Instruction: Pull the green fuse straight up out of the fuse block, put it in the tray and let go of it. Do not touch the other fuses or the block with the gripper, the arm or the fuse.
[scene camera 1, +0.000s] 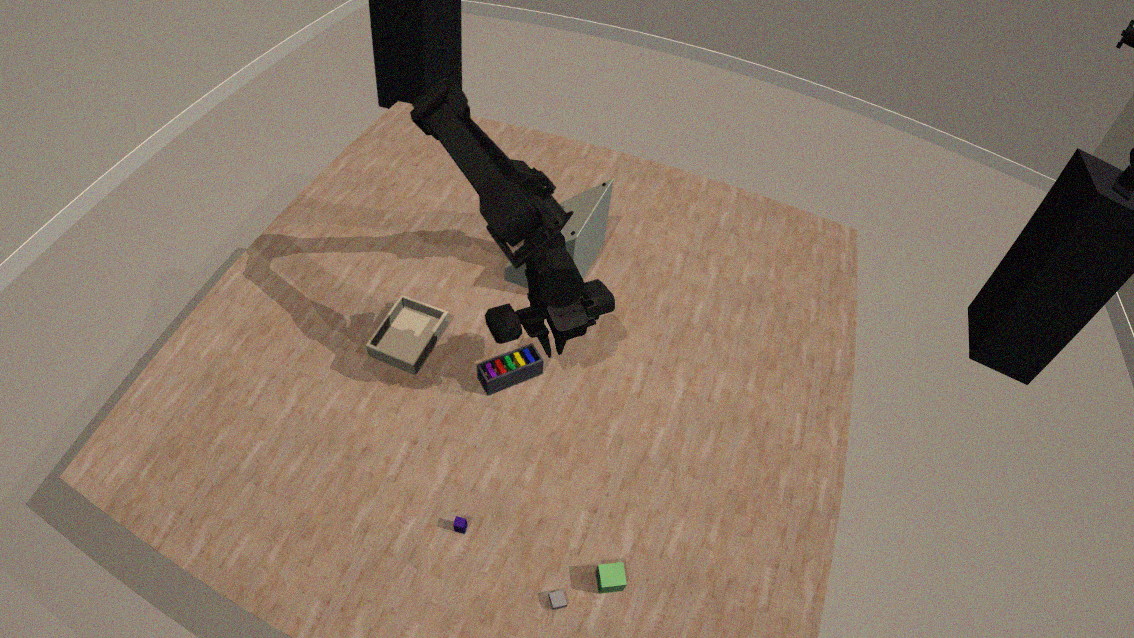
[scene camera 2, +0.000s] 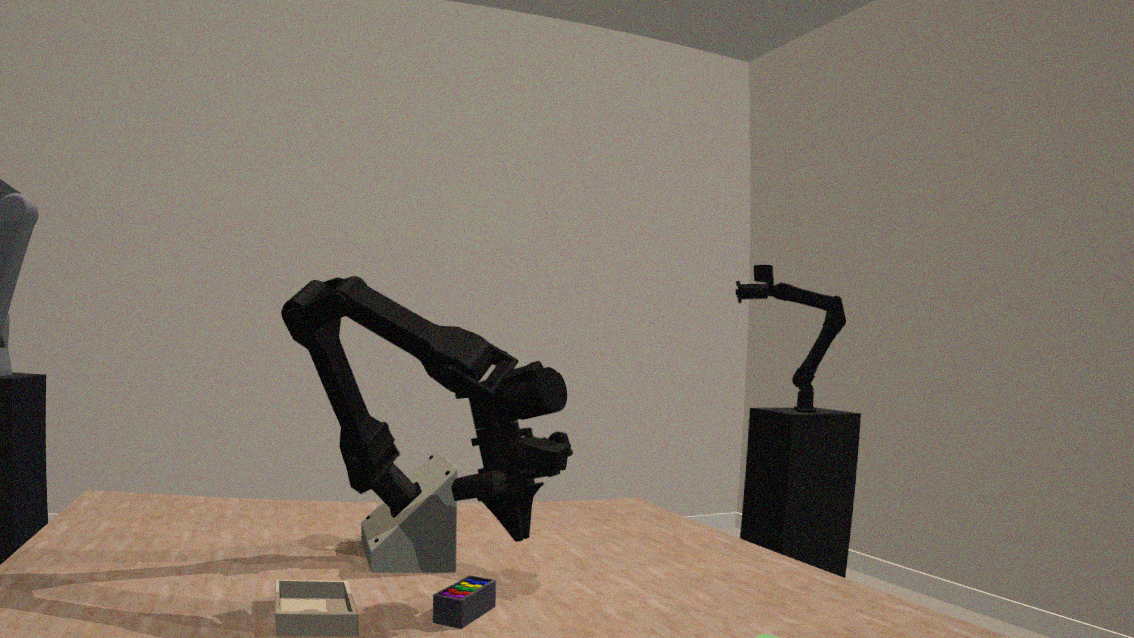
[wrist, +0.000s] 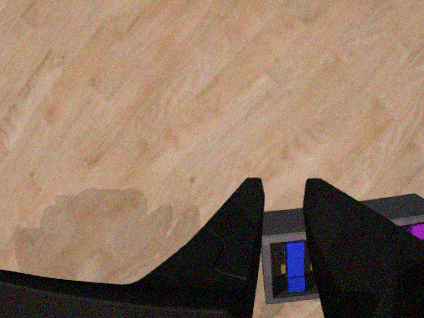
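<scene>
Gripper (scene camera 2: 522, 539), (scene camera 1: 554, 354), (wrist: 282, 192). Blue fuse: visible at (wrist: 294, 256).
</scene>
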